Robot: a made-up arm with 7 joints.
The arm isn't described. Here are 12 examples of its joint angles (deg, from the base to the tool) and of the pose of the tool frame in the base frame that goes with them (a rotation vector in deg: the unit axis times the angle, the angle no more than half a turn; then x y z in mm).
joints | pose
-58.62 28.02 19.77 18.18 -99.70 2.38 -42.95 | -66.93 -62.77 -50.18 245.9 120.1 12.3
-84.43 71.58 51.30 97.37 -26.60 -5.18 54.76 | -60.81 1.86 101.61 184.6 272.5 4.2
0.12 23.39 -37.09 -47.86 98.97 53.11 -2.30 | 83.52 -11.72 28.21 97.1 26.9 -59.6
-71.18 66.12 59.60 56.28 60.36 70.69 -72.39 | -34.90 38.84 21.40 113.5 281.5 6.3
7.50 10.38 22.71 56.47 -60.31 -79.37 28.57 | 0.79 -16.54 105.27 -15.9 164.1 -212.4
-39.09 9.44 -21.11 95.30 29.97 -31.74 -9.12 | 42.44 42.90 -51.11 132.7 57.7 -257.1
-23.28 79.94 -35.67 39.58 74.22 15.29 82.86 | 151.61 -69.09 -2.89 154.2 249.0 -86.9
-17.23 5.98 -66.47 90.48 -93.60 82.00 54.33 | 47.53 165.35 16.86 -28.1 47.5 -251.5
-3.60 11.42 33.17 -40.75 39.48 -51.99 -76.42 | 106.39 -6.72 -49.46 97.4 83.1 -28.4
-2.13 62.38 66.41 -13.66 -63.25 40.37 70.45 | -6.03 -12.19 89.13 105.5 205.8 49.0
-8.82 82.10 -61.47 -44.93 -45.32 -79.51 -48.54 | -22.65 -48.96 -97.91 65.5 53.3 -56.7
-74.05 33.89 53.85 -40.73 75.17 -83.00 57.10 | -72.63 138.77 -41.82 89.5 78.2 86.8
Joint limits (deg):
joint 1: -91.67..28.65
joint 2: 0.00..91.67
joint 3: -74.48..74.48
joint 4: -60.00..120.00
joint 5: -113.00..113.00
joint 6: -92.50..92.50
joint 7: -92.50..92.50
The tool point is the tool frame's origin. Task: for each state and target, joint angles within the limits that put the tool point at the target. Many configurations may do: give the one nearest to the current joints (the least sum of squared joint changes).
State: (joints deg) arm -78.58 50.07 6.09 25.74 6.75 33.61 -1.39
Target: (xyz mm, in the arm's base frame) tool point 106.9 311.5 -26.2
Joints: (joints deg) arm -41.17 77.88 13.06 74.77 9.19 21.85 -1.39
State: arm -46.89 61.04 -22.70 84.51 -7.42 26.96 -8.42
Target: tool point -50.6 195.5 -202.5
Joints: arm -21.74 34.42 -10.21 117.57 -11.05 44.25 -8.42
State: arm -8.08 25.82 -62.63 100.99 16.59 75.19 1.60
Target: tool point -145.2 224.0 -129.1
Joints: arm 21.36 33.04 -56.98 98.44 12.64 60.27 1.60
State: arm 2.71 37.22 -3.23 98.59 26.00 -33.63 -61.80
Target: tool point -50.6 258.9 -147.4
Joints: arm 4.15 58.18 -3.17 107.52 26.79 -65.91 -61.80
